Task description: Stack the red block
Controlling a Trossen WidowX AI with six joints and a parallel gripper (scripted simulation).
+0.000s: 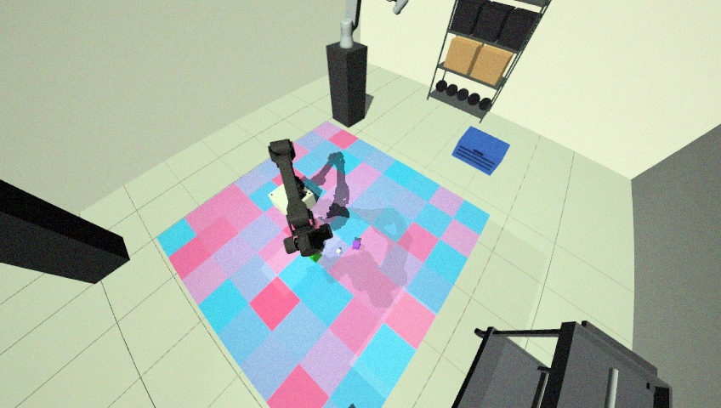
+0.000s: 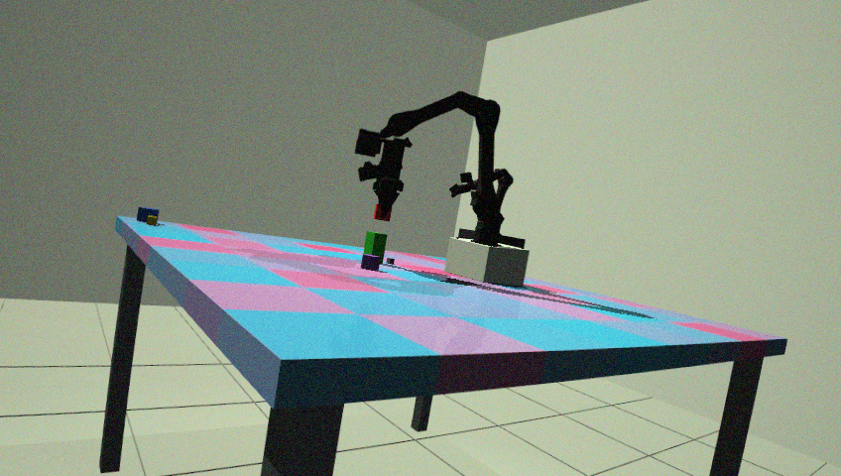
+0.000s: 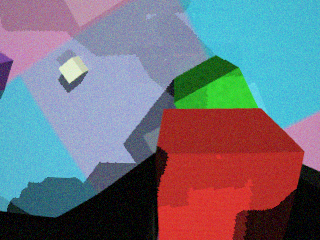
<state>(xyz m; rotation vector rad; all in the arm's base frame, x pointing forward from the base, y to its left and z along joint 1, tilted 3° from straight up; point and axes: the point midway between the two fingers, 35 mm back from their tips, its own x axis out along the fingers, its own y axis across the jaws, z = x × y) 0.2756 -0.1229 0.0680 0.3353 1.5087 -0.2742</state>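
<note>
Now: the white piece 60 mm ahead of my gripper tip, 90 mm to the left of it and 120 mm below it. The rest, counted from my gripper tip: red block (10 mm above); then purple block (100 mm ahead, 170 mm to the left, 110 mm below).
</note>
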